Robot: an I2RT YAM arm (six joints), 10 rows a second.
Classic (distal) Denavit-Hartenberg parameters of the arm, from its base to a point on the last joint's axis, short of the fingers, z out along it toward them. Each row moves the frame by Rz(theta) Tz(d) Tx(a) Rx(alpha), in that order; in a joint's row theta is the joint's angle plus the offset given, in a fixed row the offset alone. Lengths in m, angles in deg.
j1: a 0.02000  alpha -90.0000  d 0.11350  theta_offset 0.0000
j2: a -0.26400  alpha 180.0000  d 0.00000  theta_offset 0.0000
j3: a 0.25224  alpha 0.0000  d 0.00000  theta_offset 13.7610
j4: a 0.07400  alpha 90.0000  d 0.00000  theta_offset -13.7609
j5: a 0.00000  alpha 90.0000  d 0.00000  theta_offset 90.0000
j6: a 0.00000  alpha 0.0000  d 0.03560  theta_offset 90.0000
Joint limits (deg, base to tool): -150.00..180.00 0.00..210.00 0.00..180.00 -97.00..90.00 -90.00..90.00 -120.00..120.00
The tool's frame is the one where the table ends.
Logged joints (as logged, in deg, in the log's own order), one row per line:
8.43 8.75 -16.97 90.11 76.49 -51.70
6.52 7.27 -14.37 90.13 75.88 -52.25
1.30 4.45 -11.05 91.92 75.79 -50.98
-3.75 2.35 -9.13 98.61 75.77 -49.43
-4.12 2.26 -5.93 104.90 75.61 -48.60
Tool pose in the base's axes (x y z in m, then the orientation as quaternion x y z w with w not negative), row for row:
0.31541 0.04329 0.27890 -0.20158 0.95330 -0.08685 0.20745
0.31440 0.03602 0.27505 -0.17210 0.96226 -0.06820 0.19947
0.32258 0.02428 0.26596 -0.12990 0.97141 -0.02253 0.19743
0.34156 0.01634 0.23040 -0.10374 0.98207 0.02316 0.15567
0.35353 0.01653 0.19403 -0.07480 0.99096 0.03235 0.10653
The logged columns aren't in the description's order. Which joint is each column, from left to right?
Columns, left to right: j5, j1, j6, j2, j3, j4.
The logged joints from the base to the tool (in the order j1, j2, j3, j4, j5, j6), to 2 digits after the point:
8.75 90.11 76.49 -51.70 8.43 -16.97
7.27 90.13 75.88 -52.25 6.52 -14.37
4.45 91.92 75.79 -50.98 1.30 -11.05
2.35 98.61 75.77 -49.43 -3.75 -9.13
2.26 104.90 75.61 -48.60 -4.12 -5.93

